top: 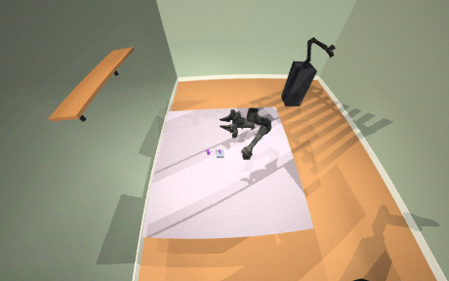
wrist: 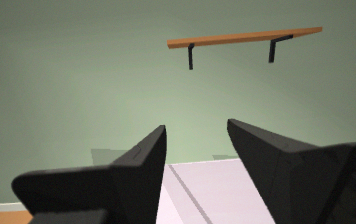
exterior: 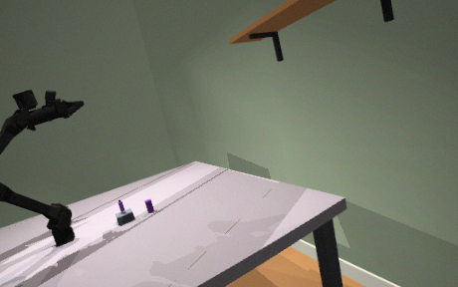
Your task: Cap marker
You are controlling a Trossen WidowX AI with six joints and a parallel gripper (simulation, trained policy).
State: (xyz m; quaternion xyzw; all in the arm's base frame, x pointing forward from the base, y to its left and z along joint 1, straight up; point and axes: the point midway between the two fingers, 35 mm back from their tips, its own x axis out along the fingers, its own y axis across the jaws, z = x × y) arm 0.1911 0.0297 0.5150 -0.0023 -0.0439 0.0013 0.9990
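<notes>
Now: gripper tip 12 cm short of the purple cap, 8 cm to the left of it and 49 cm above it. The rest, counted from my gripper tip: grey holder block 2 cm ahead, 6 cm to the right, 50 cm below.
</notes>
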